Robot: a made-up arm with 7 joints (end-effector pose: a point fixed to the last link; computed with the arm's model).
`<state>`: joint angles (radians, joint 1 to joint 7).
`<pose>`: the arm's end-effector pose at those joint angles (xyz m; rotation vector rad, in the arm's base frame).
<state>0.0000 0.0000 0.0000 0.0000 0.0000 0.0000 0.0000</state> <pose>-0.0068 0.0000 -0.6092 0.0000 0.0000 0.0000</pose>
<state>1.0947 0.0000 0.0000 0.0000 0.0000 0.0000 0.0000</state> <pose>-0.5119 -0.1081 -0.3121 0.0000 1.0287 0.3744</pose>
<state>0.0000 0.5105 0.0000 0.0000 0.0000 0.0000 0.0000</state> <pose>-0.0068 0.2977 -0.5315 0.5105 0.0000 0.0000</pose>
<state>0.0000 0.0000 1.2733 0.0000 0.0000 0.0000 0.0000</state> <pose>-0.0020 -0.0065 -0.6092 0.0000 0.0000 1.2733</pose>
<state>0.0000 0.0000 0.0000 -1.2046 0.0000 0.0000 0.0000</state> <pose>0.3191 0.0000 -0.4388 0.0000 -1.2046 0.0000</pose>
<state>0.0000 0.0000 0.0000 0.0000 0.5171 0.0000 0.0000</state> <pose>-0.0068 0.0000 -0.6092 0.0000 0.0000 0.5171</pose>
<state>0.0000 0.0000 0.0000 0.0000 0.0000 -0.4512 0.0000</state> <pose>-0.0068 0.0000 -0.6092 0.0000 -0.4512 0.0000</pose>
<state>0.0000 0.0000 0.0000 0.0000 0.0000 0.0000 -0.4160</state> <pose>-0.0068 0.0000 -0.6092 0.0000 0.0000 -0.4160</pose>
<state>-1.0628 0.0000 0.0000 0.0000 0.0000 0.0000 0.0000</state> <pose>0.4969 -0.0985 -0.3385 0.0000 -0.9987 -0.3635</pose>
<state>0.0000 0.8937 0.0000 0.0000 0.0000 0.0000 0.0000</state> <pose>-0.0068 0.4748 -0.3817 0.8937 0.0000 0.0000</pose>
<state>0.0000 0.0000 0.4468 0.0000 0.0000 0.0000 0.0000</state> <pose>-0.0061 -0.0029 -0.6092 0.0000 0.0000 0.4468</pose>
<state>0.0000 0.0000 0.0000 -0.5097 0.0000 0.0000 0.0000</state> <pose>0.1554 0.0000 -0.5873 0.0000 -0.5097 0.0000</pose>
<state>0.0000 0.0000 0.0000 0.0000 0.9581 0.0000 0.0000</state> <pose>-0.0068 0.0000 -0.6092 0.0000 0.0000 0.9581</pose>
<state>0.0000 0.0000 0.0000 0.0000 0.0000 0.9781 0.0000</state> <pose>-0.0068 0.0000 -0.6092 0.0000 0.9781 0.0000</pose>
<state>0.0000 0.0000 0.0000 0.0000 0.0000 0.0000 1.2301</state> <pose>-0.0068 0.0000 -0.6092 0.0000 0.0000 1.2301</pose>
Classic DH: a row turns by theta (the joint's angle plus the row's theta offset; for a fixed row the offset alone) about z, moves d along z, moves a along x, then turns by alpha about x. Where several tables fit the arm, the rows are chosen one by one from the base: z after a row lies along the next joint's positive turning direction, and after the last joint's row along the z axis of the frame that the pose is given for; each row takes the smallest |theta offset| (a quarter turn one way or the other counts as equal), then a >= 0, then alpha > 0; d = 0 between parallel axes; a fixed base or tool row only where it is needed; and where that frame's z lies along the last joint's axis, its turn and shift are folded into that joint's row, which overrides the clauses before.
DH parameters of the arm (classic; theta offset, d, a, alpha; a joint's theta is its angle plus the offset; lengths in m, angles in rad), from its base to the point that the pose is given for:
base (fixed): 0 0 0 -1.2217
joint 1: 1.5708 0 0 1.5708
joint 2: 1.2217 0 0 -1.5708
joint 3: -1.5708 -0.287 0.0322 -1.5708
joint 4: 0 0 -0.039 1.5708
joint 5: 0 -0.3222 0 -1.5708
joint 6: 0 0 0 1.5708
joint 7: 0 0 0 0

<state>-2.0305 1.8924 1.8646 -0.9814 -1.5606 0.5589 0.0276</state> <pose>-0.1906 0.5382 -0.0002 0.4184 -1.1382 2.5562</pose>
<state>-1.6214 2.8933 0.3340 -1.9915 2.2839 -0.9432 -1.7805</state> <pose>-0.2371 -0.0928 0.2979 -1.3667 1.2250 -0.0925</pose>
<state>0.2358 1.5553 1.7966 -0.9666 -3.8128 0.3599 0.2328</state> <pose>-0.0432 0.5020 0.2721 1.6275 2.6020 -0.6013</pose>
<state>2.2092 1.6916 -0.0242 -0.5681 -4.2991 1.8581 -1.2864</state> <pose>-0.2115 0.5494 0.1382 -0.4227 1.6797 0.8187</pose>
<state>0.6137 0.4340 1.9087 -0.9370 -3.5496 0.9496 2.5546</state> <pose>-0.3527 0.3963 -0.2239 2.1885 -0.1776 -0.1833</pose>
